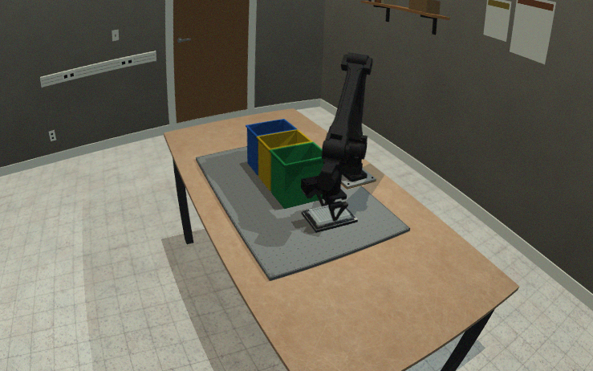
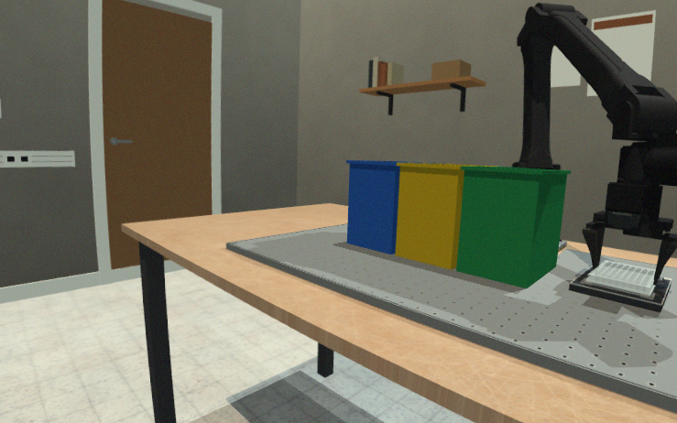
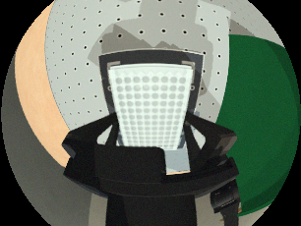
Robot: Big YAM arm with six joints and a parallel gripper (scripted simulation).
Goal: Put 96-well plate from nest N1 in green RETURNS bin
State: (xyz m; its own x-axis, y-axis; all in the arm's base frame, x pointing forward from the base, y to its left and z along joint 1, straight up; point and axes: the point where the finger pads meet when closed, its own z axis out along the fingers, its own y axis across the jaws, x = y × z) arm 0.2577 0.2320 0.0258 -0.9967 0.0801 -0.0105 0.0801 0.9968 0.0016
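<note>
Now: the 96-well plate 10 mm below my hand. Also, from my hand: plate nest 20 mm below; green bin 30 mm ahead, 180 mm to the right, 60 mm above; yellow bin 30 mm ahead, 310 mm to the right, 60 mm above.
</note>
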